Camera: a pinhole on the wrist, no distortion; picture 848 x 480 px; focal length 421.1 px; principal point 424.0 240.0 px. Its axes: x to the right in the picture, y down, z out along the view. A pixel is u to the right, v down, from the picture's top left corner.
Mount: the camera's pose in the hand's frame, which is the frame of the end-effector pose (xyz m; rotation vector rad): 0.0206 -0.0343 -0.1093 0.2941 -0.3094 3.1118
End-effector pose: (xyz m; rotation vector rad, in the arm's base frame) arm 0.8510 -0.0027 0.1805 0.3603 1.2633 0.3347
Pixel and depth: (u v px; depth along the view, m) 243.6 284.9 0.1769
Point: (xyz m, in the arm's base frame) 0.9310 -0.0276 0.0444
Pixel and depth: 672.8 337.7 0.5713
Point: 1.2678 -0.3835 0.3595
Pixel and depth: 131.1 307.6 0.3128
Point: 1.0723 -0.0130 -0.0947
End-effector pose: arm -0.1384 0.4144 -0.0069 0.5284 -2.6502 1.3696
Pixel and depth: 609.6 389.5 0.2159
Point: -0.0460 0.2597 0.0428
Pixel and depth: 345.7 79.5 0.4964
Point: -0.3283 0.0777 -0.2250
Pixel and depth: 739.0 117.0 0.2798
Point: 0.0016 0.2675 -0.1568
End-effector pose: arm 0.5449 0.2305 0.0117 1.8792 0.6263 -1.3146
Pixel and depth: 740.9 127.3 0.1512
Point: 0.4662 0.1956 0.0495
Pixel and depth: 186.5 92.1 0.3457
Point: 0.5385 0.0429 -0.2839
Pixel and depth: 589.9 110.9 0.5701
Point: 0.2348 -0.1917 0.0025
